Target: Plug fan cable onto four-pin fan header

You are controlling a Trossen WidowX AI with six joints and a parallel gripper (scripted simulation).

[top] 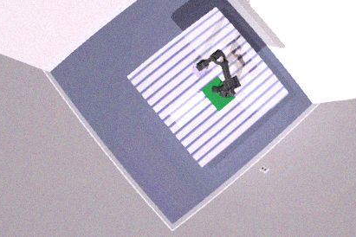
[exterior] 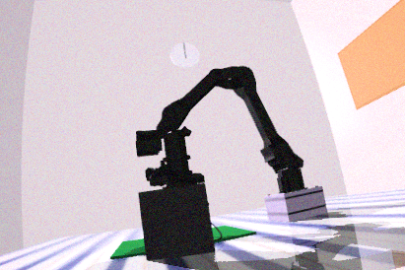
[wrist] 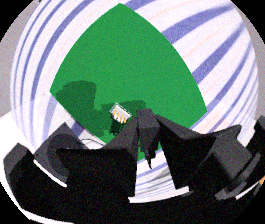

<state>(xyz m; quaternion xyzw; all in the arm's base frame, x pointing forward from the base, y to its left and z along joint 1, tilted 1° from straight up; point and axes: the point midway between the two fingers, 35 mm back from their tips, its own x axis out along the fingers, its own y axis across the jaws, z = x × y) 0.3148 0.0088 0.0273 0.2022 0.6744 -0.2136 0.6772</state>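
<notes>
My gripper tip is 8 cm above the green board, 2 cm short of it and 1 cm to the right of it. Round my gripper tip: fan (19 cm to the left, 3 cm ahead, 1 cm below); fan plug (1 cm behind, 1 cm above).
</notes>
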